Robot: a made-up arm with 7 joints. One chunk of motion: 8 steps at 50 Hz.
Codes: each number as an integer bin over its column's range. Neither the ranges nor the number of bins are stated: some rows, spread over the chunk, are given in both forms.
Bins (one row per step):
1: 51 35 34 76 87 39
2: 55 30 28 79 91 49
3: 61 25 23 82 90 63
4: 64 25 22 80 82 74
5: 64 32 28 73 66 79
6: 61 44 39 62 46 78
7: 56 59 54 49 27 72
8: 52 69 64 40 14 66
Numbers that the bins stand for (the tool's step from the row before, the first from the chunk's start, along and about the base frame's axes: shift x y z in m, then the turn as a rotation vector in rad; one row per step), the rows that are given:
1: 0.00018 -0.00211 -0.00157 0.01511 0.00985 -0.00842
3: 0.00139 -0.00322 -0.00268 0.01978 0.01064 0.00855
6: 0.00139 -0.00111 -0.00106 0.00422 -0.00092 0.01915
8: 0.00030 0.00167 0.00146 -0.01289 -0.00932 0.01067
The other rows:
2: 0.00067 -0.00267 -0.00217 0.01744 0.01090 -0.00135
4: 0.00176 -0.00322 -0.00278 0.01822 0.00854 0.01632
5: 0.00176 -0.00244 -0.00217 0.01278 0.00433 0.01986
7: 0.00079 0.00056 0.00045 -0.00589 -0.00591 0.01491

